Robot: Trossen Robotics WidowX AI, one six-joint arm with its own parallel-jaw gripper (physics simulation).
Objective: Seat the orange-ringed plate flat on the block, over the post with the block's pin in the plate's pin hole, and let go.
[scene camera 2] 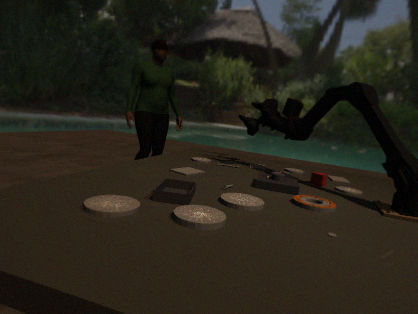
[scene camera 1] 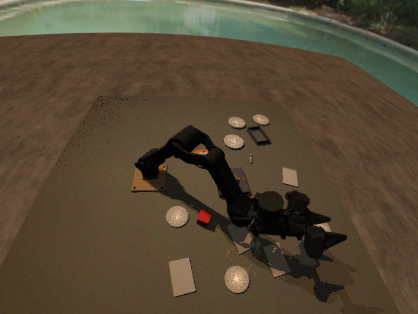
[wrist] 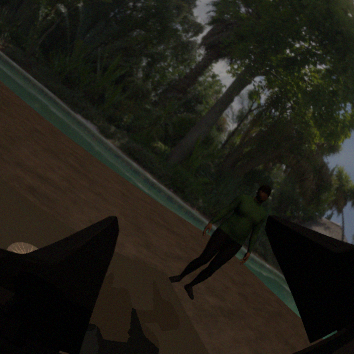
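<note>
The orange-ringed plate (scene camera 1: 201, 151) (scene camera 2: 298, 201) lies flat on the table near the arm's base, beside the block; the arm hides most of it in scene camera 1. The dark square block (scene camera 1: 242, 175) (scene camera 2: 275, 184) lies flat, and its round post (scene camera 2: 281, 176) stands bare on top. The arm covers part of the block in scene camera 1, and the pin is too small to tell clearly. My gripper (scene camera 1: 338, 227) (scene camera 2: 246, 110) (wrist: 194, 224) is open and empty. It is raised high above the table, far from the plate and the block.
A red cube (scene camera 1: 204, 217) (scene camera 2: 319, 179) stands near the block. A dark open tray (scene camera 1: 263, 143) (scene camera 2: 172, 194) and several pale discs, one (scene camera 1: 234, 141) (scene camera 2: 242, 201) near the block, lie around. Pale flat tiles include one (scene camera 1: 182, 276) in front. A person (scene camera 2: 152, 92) (wrist: 242, 215) stands beyond.
</note>
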